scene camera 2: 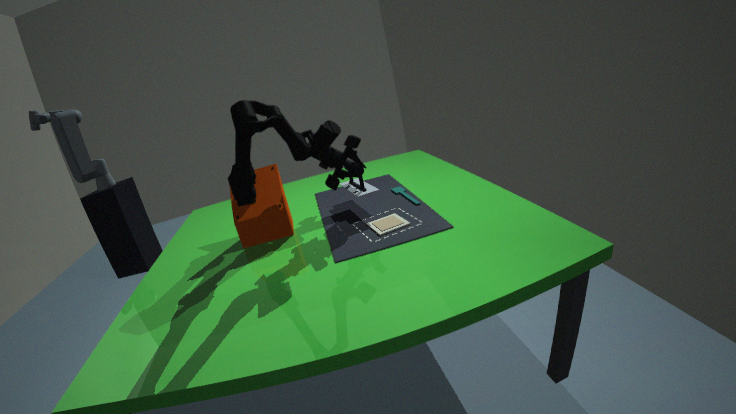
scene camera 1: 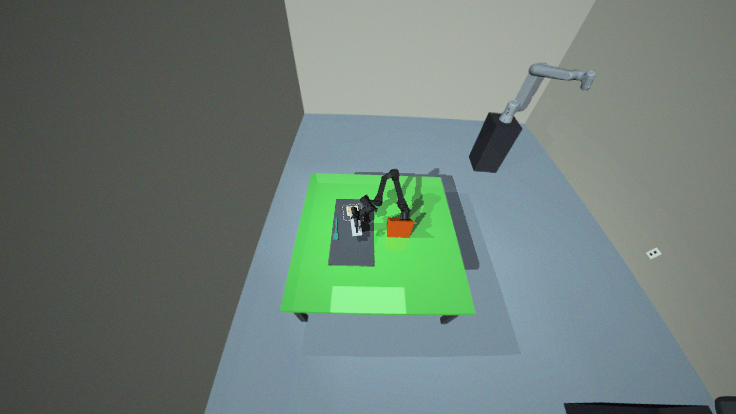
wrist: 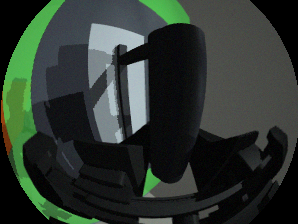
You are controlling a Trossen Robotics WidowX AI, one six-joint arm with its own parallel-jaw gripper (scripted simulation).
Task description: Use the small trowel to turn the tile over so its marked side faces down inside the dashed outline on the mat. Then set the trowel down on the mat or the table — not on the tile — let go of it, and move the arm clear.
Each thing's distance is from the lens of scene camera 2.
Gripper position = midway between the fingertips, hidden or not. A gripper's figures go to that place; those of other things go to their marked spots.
my gripper (scene camera 2: 363, 172): 114 cm
dark grey mat (scene camera 2: 340, 209): 122 cm
